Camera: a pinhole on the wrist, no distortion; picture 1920 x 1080 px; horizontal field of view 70.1 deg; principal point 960.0 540.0 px. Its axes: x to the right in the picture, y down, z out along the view. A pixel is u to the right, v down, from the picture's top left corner.
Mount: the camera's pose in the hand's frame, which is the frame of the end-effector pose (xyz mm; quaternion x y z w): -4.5 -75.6 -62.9 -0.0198 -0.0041 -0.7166 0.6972
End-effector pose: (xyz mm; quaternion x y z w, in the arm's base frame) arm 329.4 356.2 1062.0 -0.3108 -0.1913 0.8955 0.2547
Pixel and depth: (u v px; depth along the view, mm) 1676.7 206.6 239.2
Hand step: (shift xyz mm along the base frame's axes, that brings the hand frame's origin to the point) -13.3 83.9 256.9
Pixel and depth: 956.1 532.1 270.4
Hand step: -113.5 14.2 185.0
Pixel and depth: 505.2 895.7 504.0
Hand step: -414.5 -81.4 199.1
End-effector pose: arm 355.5 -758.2 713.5 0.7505 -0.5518 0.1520 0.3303
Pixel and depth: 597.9 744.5 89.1
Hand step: 46.4 -16.4 -27.8
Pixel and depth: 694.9 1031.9 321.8
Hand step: 12.1 -255.0 -117.6
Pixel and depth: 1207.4 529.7 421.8
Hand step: 78.4 -215.8 -310.9
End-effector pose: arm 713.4 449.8 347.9 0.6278 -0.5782 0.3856 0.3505
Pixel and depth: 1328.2 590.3 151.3
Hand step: 118.1 -71.3 -37.3
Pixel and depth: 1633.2 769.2 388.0
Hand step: 282.3 -299.6 -92.3
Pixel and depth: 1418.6 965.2 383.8
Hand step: 223.3 -323.6 -39.5
